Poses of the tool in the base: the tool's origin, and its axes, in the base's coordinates. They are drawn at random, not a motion.
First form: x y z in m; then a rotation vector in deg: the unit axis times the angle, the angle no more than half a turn.
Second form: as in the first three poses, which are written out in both.
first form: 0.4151 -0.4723 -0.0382 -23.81 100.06 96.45
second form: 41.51 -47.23 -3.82 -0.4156 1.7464 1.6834
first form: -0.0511 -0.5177 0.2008 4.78 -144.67 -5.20
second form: -5.11 -51.77 20.08 0.0834 -2.5250 -0.0908
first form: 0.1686 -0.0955 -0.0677 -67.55 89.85 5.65
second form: 16.86 -9.55 -6.77 -1.1790 1.5682 0.0986
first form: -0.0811 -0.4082 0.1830 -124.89 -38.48 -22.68
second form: -8.11 -40.82 18.30 -2.1797 -0.6716 -0.3958
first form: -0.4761 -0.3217 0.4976 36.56 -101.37 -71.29
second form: -47.61 -32.17 49.76 0.6381 -1.7692 -1.2442
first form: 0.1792 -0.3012 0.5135 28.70 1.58 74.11
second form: 17.92 -30.12 51.35 0.5009 0.0276 1.2935
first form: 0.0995 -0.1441 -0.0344 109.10 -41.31 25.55
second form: 9.95 -14.41 -3.44 1.9042 -0.7210 0.4459
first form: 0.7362 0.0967 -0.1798 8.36 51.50 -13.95
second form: 73.62 9.67 -17.98 0.1459 0.8988 -0.2435
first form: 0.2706 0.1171 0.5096 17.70 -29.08 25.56
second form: 27.06 11.71 50.96 0.3089 -0.5075 0.4461
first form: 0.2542 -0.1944 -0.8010 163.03 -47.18 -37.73
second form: 25.42 -19.44 -80.10 2.8454 -0.8234 -0.6585
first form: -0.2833 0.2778 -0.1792 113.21 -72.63 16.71
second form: -28.33 27.78 -17.92 1.9759 -1.2676 0.2916
